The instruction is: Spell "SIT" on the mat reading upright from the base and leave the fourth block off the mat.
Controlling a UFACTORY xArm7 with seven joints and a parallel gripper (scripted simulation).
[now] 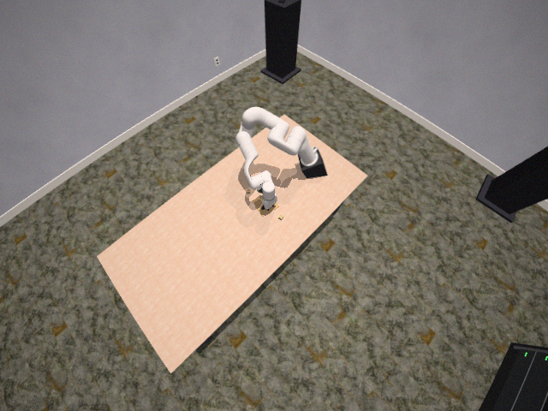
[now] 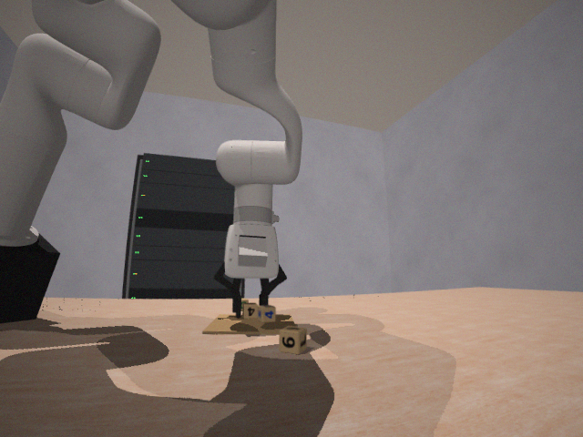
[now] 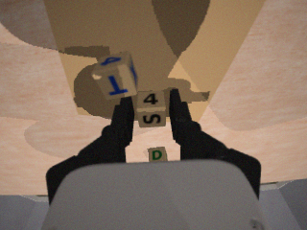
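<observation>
Now: the tan mat 40 mm to the right of my hand and 20 mm below it. Round my hand: wooden block 110 mm to the left, 10 mm below, 10 mm ahead.
</observation>
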